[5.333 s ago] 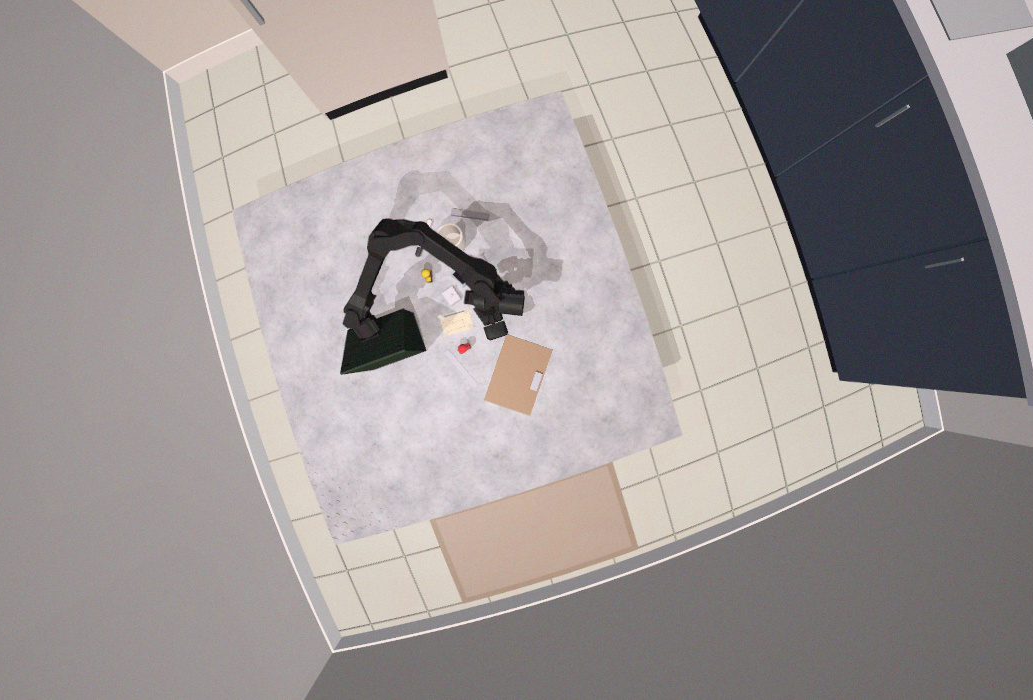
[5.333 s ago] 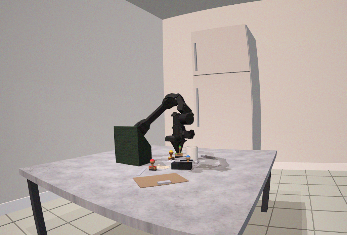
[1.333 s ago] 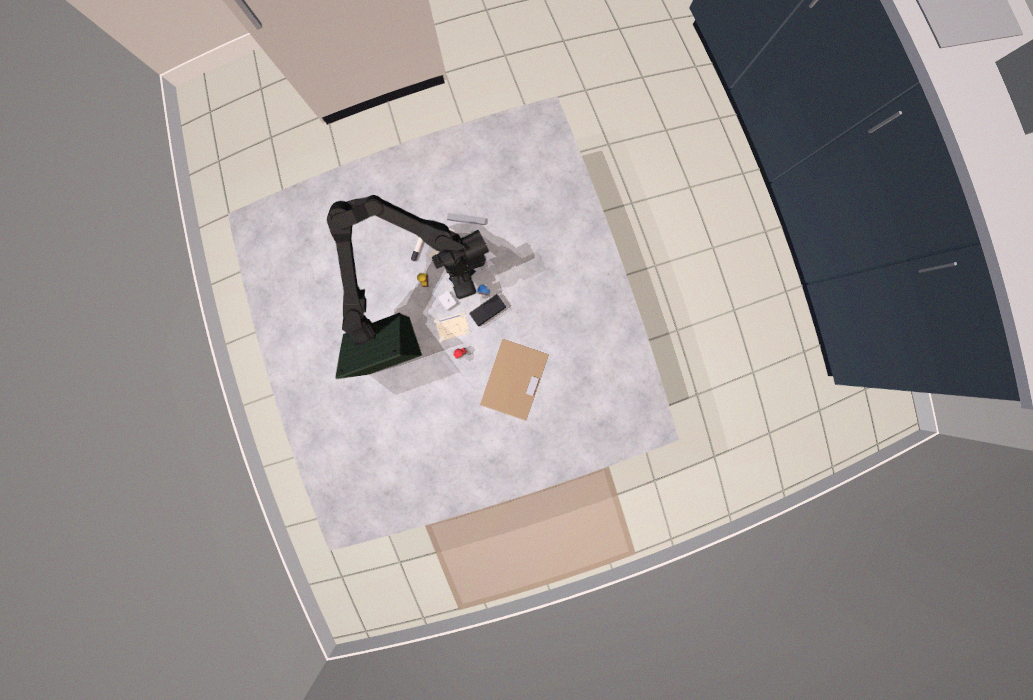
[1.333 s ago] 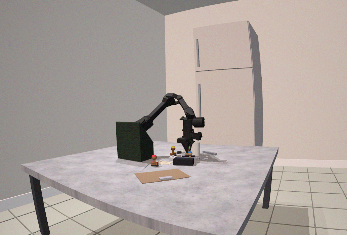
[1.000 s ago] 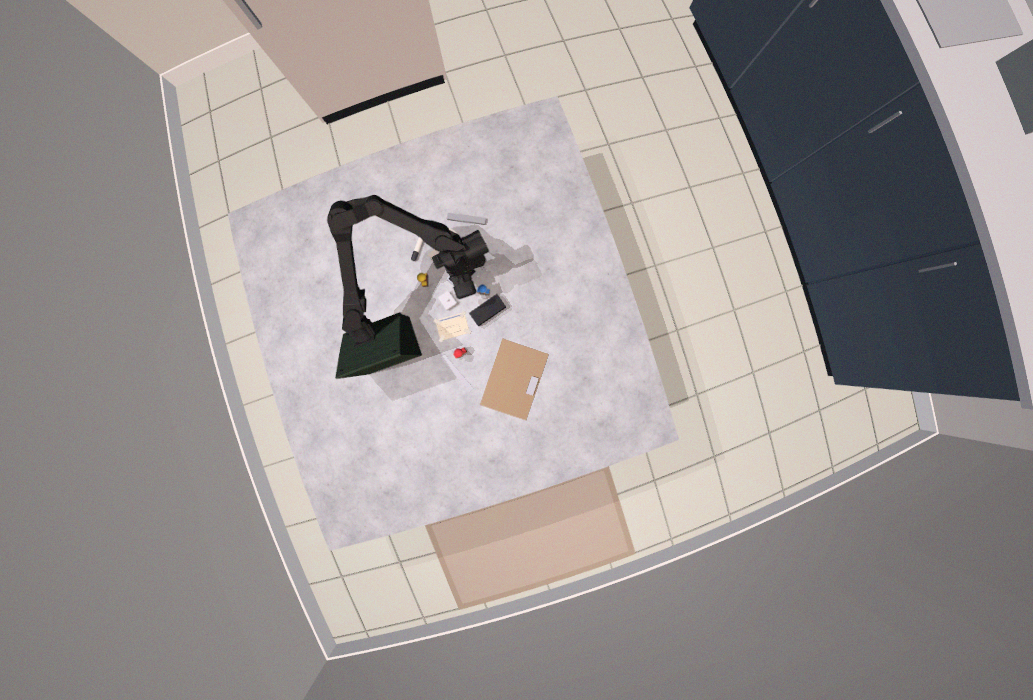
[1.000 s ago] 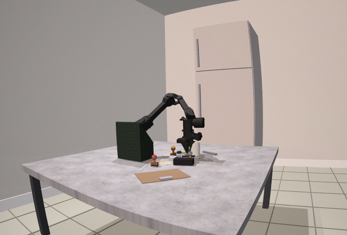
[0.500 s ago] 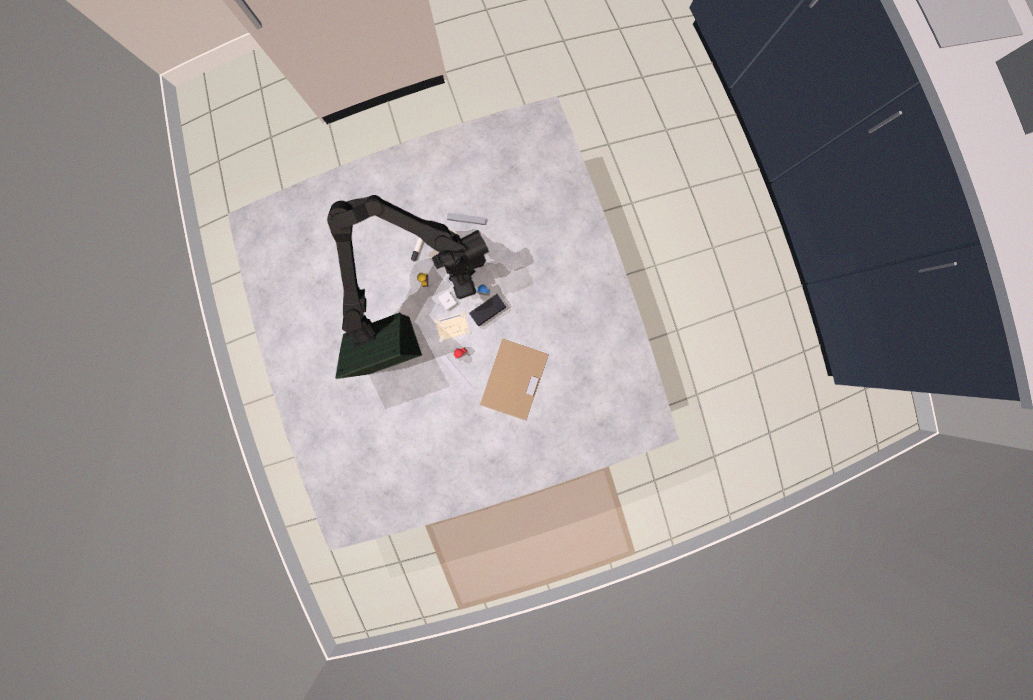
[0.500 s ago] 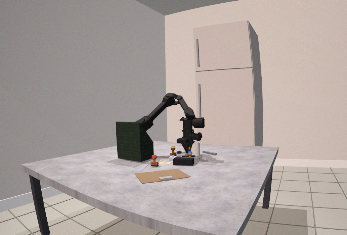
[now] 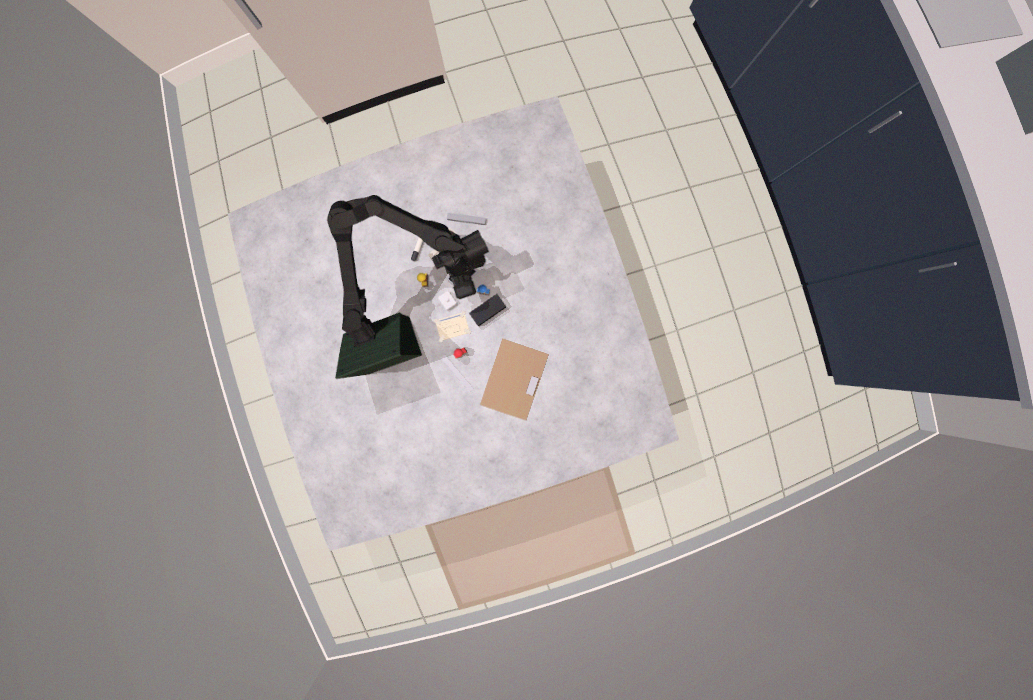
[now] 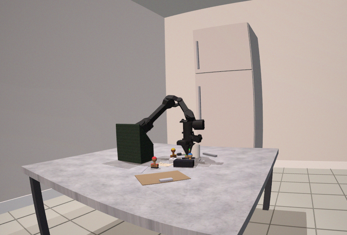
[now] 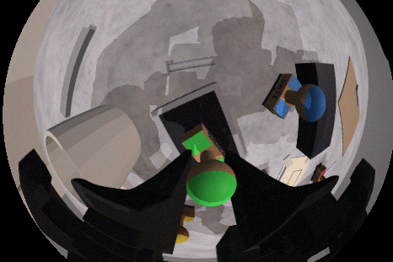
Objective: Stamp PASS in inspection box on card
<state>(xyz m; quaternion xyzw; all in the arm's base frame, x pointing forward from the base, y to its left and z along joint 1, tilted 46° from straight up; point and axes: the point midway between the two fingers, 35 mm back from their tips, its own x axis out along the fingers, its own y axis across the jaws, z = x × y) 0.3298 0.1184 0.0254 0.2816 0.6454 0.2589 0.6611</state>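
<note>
My gripper tip is right at the green-knobbed PASS stamp. Also, from my gripper tip: yellow-knobbed stamp: 12 cm behind, 3 cm to the left, 2 cm below; then white cup: 2 cm behind, 10 cm to the left; then blue-knobbed stamp: 5 cm ahead, 7 cm to the right, 2 cm below.
</note>
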